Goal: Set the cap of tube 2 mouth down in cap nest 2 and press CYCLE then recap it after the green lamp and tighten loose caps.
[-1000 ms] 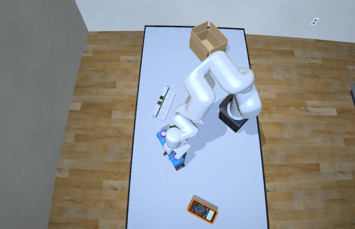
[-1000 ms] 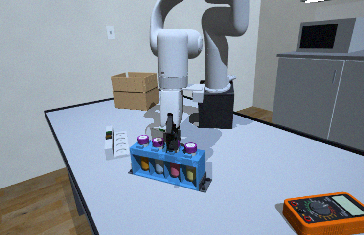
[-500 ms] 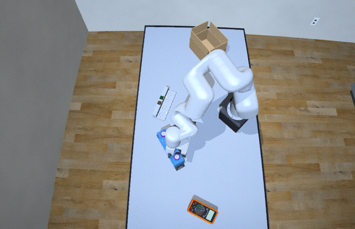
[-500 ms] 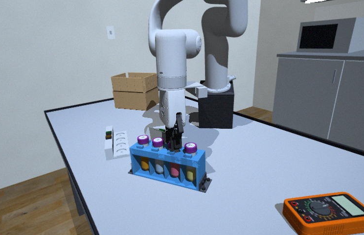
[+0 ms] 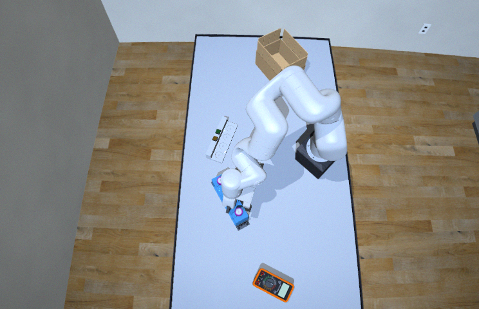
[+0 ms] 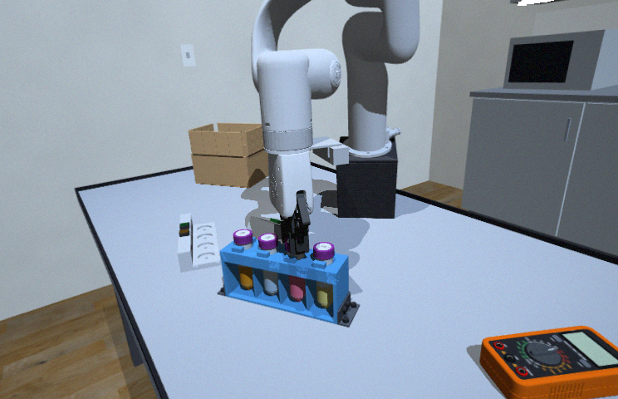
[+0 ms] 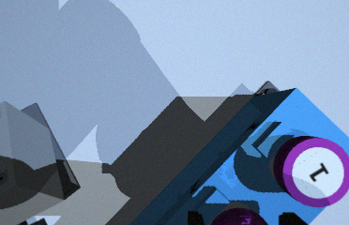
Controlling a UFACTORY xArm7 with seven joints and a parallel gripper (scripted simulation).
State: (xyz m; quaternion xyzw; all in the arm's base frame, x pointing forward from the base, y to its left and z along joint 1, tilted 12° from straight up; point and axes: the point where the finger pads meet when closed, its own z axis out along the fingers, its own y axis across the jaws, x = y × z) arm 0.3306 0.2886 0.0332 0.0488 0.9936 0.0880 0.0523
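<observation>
Right now the purple cap marked 2 is 1 cm below my hand. Round my hand: cap 3: 4 cm to the right, 3 cm ahead, 2 cm below; then cap marked 1: 4 cm to the left, 3 cm behind, 2 cm below; then cap 4: 8 cm to the right, 7 cm ahead, 2 cm below.
</observation>
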